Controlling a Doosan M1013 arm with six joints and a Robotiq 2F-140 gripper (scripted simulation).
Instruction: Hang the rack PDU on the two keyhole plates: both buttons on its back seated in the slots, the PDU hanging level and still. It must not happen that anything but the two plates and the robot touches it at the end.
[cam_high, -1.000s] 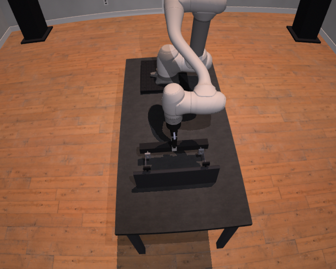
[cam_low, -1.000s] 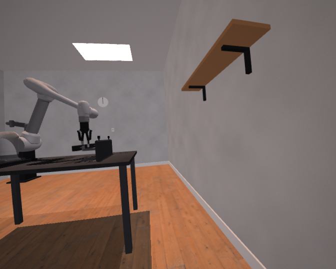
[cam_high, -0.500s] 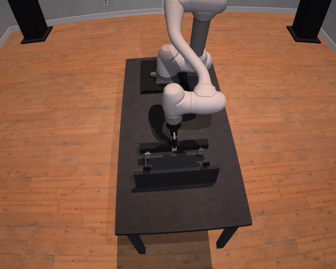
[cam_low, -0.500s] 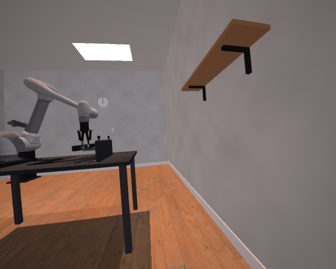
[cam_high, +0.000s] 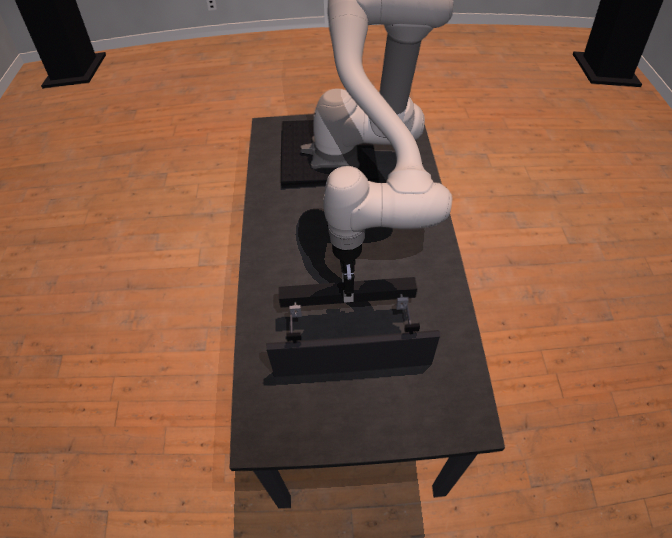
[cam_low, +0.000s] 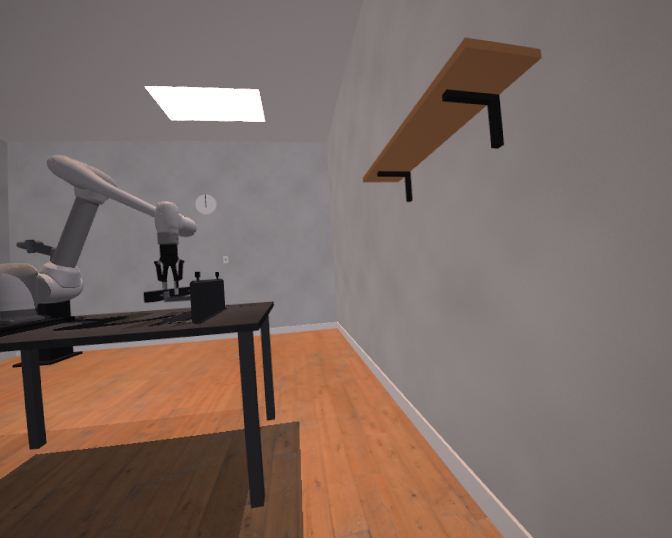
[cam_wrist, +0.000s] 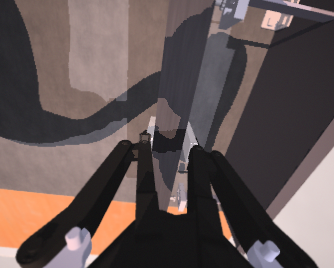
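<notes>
Right now my hand is 2 cm short of the rack PDU and 2 cm above it. The rest, counted from my hand: black panel 18 cm ahead, 1 cm to the left, 6 cm below.
</notes>
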